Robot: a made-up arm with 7 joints.
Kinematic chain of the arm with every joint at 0, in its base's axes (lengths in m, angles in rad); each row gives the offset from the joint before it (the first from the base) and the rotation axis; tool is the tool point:
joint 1: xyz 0 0 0.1 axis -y
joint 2: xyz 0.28 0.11 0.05 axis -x
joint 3: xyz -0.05 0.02 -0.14 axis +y
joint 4: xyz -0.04 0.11 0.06 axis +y
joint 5: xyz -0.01 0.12 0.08 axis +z
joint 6: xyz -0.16 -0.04 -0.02 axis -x
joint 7: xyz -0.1 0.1 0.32 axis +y
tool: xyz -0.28 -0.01 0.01
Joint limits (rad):
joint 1: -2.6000..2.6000
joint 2: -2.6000..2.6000
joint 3: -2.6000..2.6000
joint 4: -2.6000..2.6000
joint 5: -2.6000..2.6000
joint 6: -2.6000..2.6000
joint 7: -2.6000..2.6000
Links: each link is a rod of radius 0.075 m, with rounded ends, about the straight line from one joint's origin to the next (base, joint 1, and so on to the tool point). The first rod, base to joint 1, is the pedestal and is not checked.
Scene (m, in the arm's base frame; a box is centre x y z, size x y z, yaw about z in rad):
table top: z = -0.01
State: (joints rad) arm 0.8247 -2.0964 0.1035 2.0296 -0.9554 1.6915 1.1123
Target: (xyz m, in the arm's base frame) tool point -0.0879 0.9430 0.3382
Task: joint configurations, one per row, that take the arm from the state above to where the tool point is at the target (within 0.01 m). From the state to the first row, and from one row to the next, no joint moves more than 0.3 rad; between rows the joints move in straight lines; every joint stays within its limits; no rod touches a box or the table.
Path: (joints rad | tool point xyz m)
1: 0.8032 -1.8338 0.0530 1.9979 -1.1111 1.6321 1.1533 | -0.6651 0.2071 0.7332
2: 0.7818 -1.5713 0.0025 1.9662 -1.2668 1.5728 1.1943 | -0.5603 0.5490 0.6717
3: 0.7603 -1.3087 -0.0480 1.9345 -1.4225 1.5134 1.2352 | -0.3544 0.8095 0.5310
4: 0.7389 -1.0462 -0.0985 1.9028 -1.5782 1.4540 1.2762 | -0.0879 0.9430 0.3382

